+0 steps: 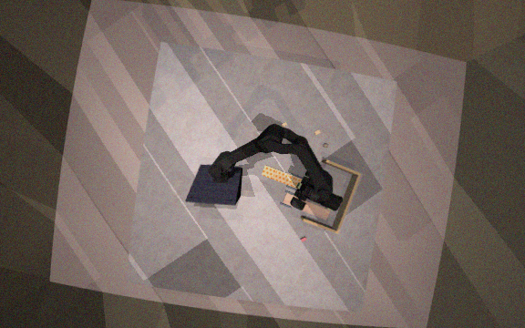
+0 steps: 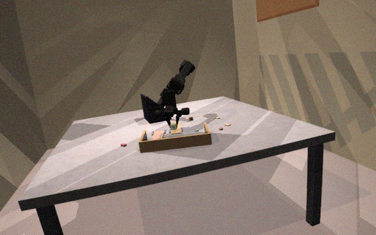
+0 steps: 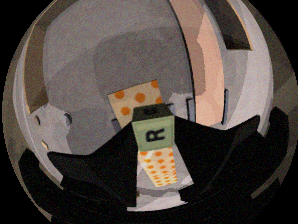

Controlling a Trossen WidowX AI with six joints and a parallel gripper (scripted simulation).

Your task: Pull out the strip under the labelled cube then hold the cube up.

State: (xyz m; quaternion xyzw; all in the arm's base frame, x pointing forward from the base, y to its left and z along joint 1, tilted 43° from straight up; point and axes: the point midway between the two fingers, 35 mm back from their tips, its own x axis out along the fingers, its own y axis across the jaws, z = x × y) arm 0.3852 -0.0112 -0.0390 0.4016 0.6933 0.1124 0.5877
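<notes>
The salmon strip is 5 cm ahead of my gripper tip, 11 cm to the right of it and 2 cm below it. Also, from my gripper tip: red chip 4 cm ahead, 28 cm to the right, 2 cm below.
</notes>
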